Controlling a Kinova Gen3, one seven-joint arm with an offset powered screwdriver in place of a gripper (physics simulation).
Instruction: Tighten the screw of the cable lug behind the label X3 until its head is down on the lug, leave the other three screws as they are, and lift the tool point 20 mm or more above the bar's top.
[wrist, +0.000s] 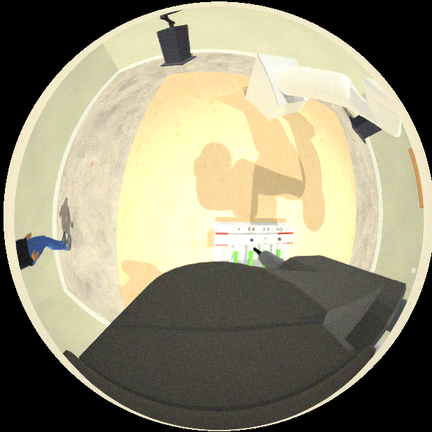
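Observation:
The white terminal bar (220, 240) lies low in the middle of the wrist view, with red lines near its ends. Its small labels appear upside down; the label X3 (251, 229) is second from the left. The dark X3 screw (251, 240) shows below it, and a green-sleeved cable (251, 258) runs down from there. Another dark screw (279, 239) is at the far right; two pale screws (236, 240) (265, 239) are the others. My screwdriver (255, 249) has its dark tip just below and right of the X3 screw in the view. Tip height and any contact cannot be told. It has no fingers.
The bar is on a pale wooden table (165, 150) marked by arm shadows. A white box-shaped part (265, 90) with a white arm (315, 82) is at upper right. Dark pedestals (175, 46) (365, 128) stand beyond the table. A person (45, 244) is at the left.

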